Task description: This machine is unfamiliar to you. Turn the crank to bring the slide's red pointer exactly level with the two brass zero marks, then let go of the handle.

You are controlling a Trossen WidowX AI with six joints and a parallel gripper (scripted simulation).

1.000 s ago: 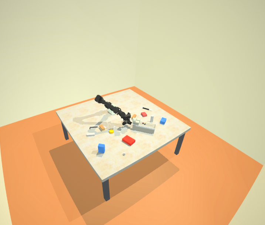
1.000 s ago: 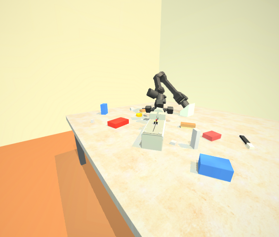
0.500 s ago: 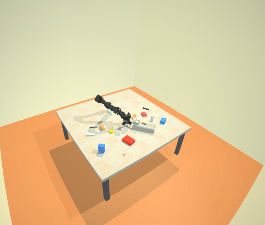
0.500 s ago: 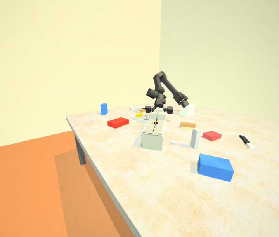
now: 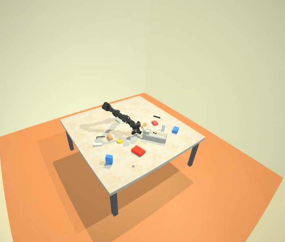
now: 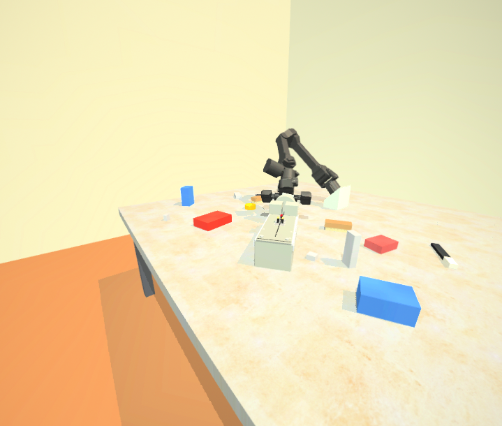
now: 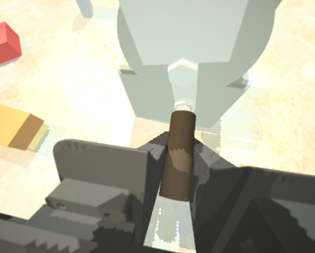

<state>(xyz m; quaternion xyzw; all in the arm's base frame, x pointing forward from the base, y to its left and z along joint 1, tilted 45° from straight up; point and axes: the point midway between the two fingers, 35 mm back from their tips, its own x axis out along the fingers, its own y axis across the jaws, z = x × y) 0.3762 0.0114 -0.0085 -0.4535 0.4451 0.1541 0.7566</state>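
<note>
Now: gripper tip 1 cm past the brown crank handle, 1 cm to the left of it and 3 cm below it. Round my gripper tip: red pointer: 11 cm ahead, 9 cm to the left, 5 cm above; crank: 4 cm above; yellow disc: 4 cm behind, 25 cm to the right, 3 cm below.
</note>
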